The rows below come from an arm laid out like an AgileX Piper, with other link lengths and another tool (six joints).
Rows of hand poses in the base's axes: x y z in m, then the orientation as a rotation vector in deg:
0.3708 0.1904 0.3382 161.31 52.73 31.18
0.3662 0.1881 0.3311 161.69 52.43 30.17
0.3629 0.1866 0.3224 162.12 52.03 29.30
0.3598 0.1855 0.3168 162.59 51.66 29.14
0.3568 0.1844 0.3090 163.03 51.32 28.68
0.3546 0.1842 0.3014 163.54 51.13 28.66
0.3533 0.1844 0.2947 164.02 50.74 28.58
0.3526 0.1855 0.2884 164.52 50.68 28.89
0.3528 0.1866 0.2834 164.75 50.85 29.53
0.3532 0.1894 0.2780 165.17 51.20 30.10
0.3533 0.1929 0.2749 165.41 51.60 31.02
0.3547 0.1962 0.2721 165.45 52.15 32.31
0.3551 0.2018 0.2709 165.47 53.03 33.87
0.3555 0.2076 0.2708 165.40 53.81 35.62
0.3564 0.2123 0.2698 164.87 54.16 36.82
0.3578 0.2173 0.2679 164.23 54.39 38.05
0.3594 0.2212 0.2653 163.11 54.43 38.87
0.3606 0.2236 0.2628 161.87 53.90 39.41
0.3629 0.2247 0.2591 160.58 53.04 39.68
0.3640 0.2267 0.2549 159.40 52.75 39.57
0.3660 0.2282 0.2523 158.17 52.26 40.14
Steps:
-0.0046 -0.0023 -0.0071 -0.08 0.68 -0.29
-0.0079 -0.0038 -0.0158 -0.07 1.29 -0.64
-0.0110 -0.0049 -0.0214 0.24 1.52 -0.92
-0.0140 -0.0060 -0.0292 0.41 1.90 -1.19
-0.0162 -0.0062 -0.0368 0.83 2.09 -1.34
-0.0175 -0.0060 -0.0435 1.17 2.27 -1.62
-0.0182 -0.0049 -0.0498 1.72 2.28 -1.65
-0.0180 -0.0038 -0.0548 2.17 2.03 -1.49
-0.0176 -0.0010 -0.0602 2.79 1.92 -1.23
-0.0175 0.0025 -0.0633 3.39 1.55 -0.90
-0.0161 0.0058 -0.0661 3.97 0.92 -0.45
-0.0157 0.0114 -0.0673 4.68 0.19 0.25
-0.0153 0.0172 -0.0674 5.39 -0.69 0.90
-0.0144 0.0219 -0.0684 5.44 -1.50 1.24
-0.0130 0.0269 -0.0703 5.39 -2.39 1.51
-0.0114 0.0308 -0.0729 4.75 -3.28 1.65
-0.0102 0.0332 -0.0754 3.81 -4.16 1.39
-0.0079 0.0343 -0.0791 2.67 -4.96 0.90
-0.0068 0.0363 -0.0833 1.57 -5.43 0.75
-0.0048 0.0378 -0.0859 0.67 -6.33 0.53

